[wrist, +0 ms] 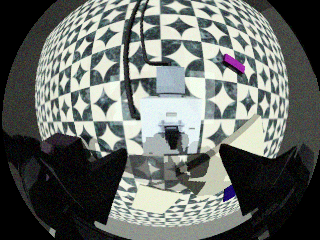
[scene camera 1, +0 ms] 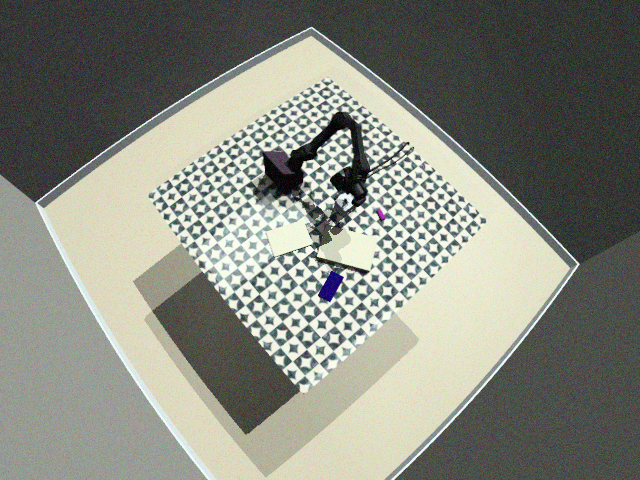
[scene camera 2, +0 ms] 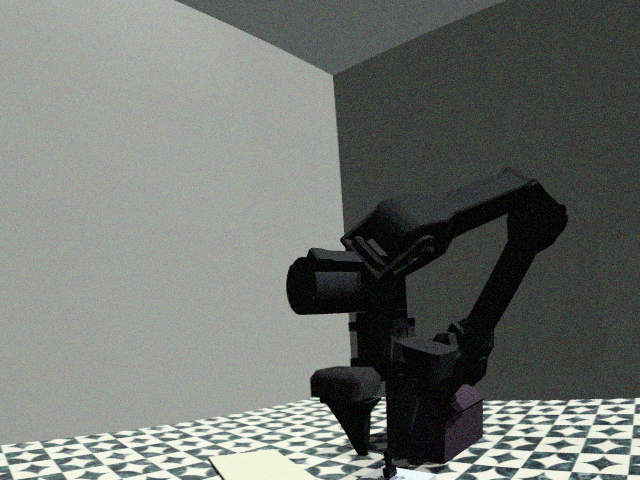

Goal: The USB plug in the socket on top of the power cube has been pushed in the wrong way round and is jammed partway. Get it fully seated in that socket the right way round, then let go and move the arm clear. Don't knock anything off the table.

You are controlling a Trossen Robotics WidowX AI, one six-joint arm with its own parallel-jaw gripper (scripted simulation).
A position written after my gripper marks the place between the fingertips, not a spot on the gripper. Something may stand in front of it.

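My gripper (scene camera 2: 386, 443), (wrist: 174, 152): open, holding nothing.
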